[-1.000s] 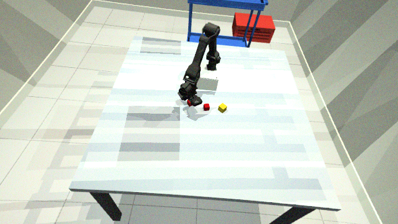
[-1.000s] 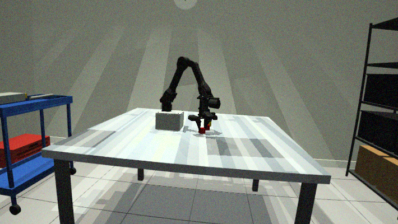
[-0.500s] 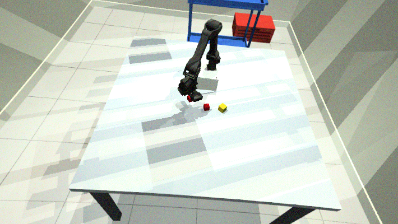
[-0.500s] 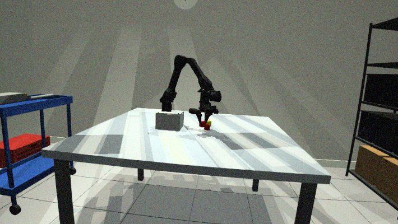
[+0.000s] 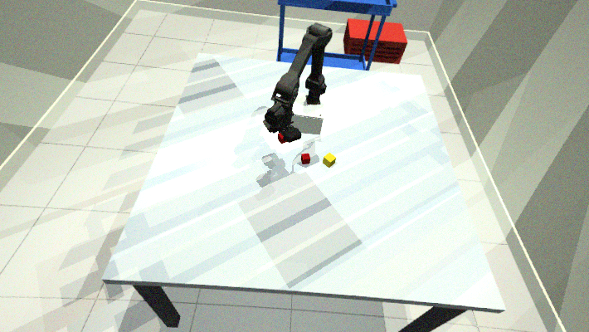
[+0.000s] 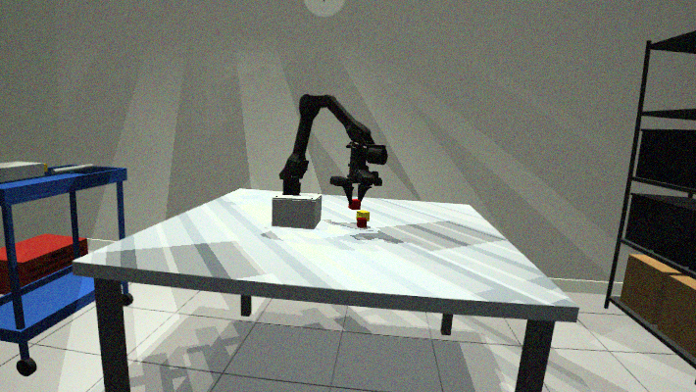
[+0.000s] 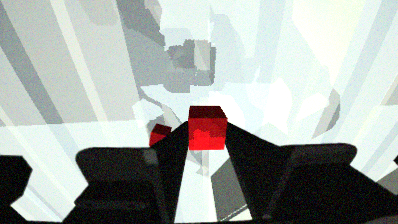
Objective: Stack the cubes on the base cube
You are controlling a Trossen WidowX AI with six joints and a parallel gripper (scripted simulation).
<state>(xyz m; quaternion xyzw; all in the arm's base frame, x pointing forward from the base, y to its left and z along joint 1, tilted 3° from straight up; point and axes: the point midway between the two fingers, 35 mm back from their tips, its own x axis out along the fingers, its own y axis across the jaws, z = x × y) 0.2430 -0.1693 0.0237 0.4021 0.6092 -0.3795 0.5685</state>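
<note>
Now: gripper tip 60 mm short of the yellow cube, 200 mm to the right of it and 90 mm above it.
</note>
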